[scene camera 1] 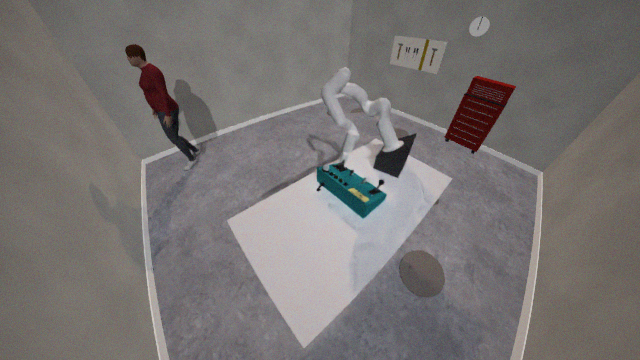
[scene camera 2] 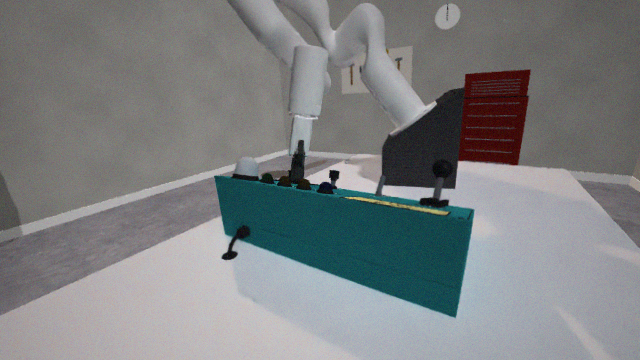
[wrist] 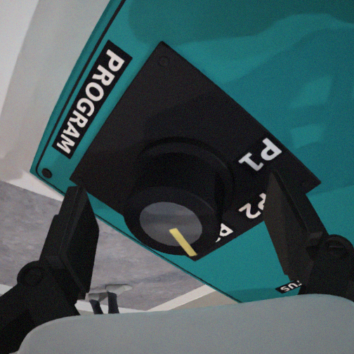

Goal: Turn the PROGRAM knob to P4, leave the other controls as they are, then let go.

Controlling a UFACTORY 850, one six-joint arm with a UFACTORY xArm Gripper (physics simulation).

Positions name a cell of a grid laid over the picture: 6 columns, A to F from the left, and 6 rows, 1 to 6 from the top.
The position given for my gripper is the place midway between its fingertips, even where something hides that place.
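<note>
You'd see my gripper (wrist: D4) here, and there's a teal control box (scene camera 2: D5) as well.
</note>
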